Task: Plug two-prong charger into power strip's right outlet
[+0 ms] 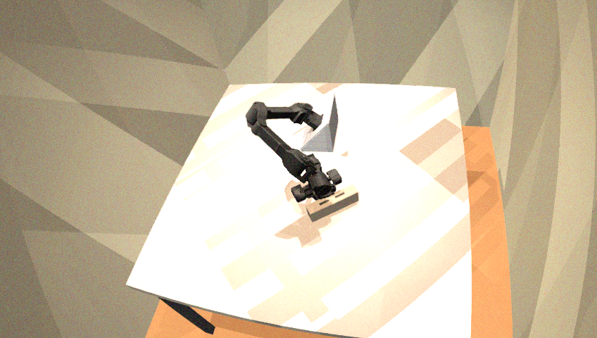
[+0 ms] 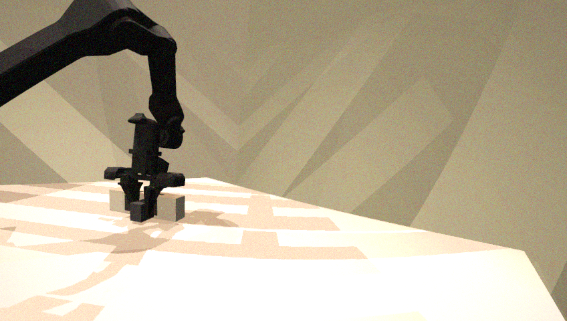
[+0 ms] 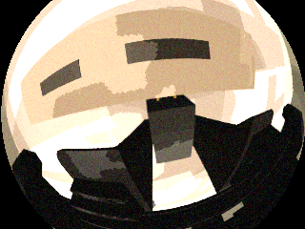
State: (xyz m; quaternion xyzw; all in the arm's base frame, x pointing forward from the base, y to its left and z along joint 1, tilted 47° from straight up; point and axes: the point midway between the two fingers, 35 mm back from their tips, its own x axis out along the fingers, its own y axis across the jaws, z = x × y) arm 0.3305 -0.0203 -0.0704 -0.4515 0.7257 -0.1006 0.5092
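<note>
Now: the charger 10 mm to the left of my gripper tip, 10 mm ahead of it and 10 mm above it.
</note>
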